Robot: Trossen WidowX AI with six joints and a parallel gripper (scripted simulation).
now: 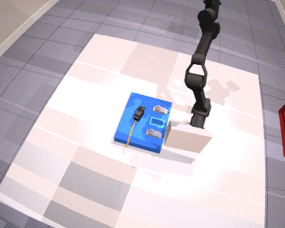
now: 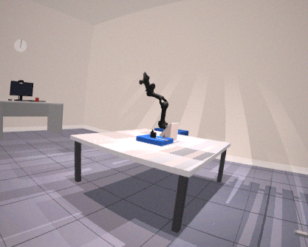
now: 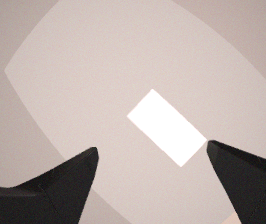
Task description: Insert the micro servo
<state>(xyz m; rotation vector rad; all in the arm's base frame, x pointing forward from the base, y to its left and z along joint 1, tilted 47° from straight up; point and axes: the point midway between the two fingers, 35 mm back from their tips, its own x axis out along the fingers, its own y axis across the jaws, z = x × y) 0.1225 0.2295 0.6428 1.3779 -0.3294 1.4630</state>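
Now: the blue deck 22 cm ahead of my gripper tip, 30 cm to the left of it and 72 cm below it.
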